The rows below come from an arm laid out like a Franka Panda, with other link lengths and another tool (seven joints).
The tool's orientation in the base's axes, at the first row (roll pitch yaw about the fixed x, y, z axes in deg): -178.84 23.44 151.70
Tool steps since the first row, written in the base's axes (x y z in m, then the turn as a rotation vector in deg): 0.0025 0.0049 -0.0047 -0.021 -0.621 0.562; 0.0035 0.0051 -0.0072 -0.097 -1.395 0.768; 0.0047 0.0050 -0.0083 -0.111 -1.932 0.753; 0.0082 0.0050 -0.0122 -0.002 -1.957 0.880; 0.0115 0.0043 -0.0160 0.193 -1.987 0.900; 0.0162 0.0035 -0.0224 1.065 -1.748 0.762; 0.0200 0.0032 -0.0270 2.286 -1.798 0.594; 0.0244 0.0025 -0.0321 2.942 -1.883 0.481; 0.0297 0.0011 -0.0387 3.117 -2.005 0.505; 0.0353 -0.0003 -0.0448 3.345 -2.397 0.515; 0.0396 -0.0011 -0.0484 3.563 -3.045 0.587
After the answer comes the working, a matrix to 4 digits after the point.
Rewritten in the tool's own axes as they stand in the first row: 0.0020 0.0056 0.0042 -0.477 -0.565 -0.395; 0.0023 0.0063 0.0067 -0.834 -1.284 -0.450; 0.0017 0.0068 0.0082 -1.050 -1.761 -0.330; 0.0004 0.0086 0.0130 -1.200 -1.733 -0.404; -0.0011 0.0096 0.0177 -1.378 -1.665 -0.350; -0.0027 0.0113 0.0253 -1.924 -1.034 0.024; -0.0040 0.0129 0.0309 -2.865 -0.487 0.605; -0.0059 0.0145 0.0372 -3.387 -0.244 0.949; -0.0081 0.0160 0.0454 -3.591 -0.267 1.012; -0.0108 0.0176 0.0532 -3.950 -0.501 1.161; -0.0132 0.0190 0.0581 -4.436 -0.966 1.303
The tool's axes in the first row as the columns of a matrix, in the base's axes (rounded; the answer above uses it unrounded):
-0.8078 0.4811 0.3406
0.4350 0.8765 -0.2064
-0.3978 -0.0186 -0.9173

